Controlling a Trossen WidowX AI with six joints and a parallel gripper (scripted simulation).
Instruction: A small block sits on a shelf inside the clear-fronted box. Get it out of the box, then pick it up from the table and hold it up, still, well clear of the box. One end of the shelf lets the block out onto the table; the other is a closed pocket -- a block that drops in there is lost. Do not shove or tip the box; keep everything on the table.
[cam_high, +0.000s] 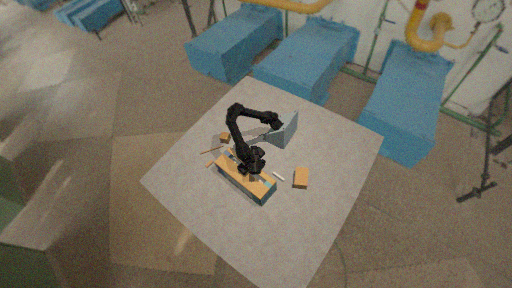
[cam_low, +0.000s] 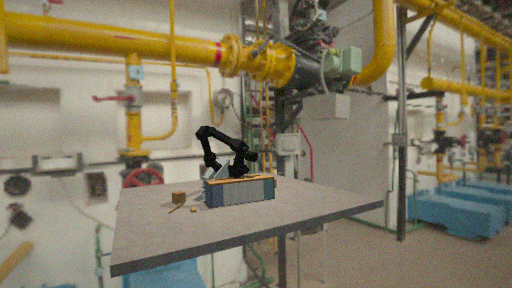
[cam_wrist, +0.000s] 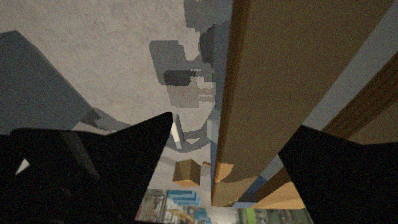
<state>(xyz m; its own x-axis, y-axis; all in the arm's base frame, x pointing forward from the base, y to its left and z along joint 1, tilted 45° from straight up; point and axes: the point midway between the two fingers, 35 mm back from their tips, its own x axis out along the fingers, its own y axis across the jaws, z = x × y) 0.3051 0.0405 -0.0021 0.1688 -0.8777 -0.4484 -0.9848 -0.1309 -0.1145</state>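
My gripper tip is now 30 mm short of the box, 20 mm to the right of it and 30 mm above it. Also, from my gripper tip: thin tan stick 70 mm ahead, 330 mm to the right, 90 mm below.
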